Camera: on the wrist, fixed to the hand. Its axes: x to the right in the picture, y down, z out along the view.
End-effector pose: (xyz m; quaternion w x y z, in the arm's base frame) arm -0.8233 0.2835 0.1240 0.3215 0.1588 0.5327 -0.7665
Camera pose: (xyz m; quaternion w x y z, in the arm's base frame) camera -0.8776 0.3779 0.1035 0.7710 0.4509 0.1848 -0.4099
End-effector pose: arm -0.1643 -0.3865 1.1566 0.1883 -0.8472 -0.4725 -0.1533
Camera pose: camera -0.1980 -0.3961 1.2618 0.2912 -0.9291 0.1932 0.1208
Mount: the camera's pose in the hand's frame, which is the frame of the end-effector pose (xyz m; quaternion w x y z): 0.0218 -0.0426 -0.1000 0.7322 0.0992 -0.0708 0.6701
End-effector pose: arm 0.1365 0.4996 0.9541 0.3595 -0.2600 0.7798 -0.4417
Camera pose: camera 0.0480 0.5138 1.0193 0.6402 0.3366 0.6759 -0.1415
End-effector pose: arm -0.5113 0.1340 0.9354 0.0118 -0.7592 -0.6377 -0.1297
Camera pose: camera -0.5675 0.1446 1.0303 0.1257 -0.9912 0.0281 0.0300
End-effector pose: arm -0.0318 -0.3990 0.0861 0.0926 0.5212 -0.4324 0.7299
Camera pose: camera -0.0845 -0.3072 0.1189 0.5036 -0.1527 0.6000 -0.6025
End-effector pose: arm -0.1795 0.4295 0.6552 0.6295 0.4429 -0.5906 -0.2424
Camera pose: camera -0.0704 0.4177 0.6398 0.5376 -0.0262 -0.7978 0.2716
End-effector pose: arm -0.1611 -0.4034 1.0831 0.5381 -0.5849 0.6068 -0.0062
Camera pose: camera -0.1914 -0.4947 1.1382 0.4992 0.0313 0.7976 0.3373
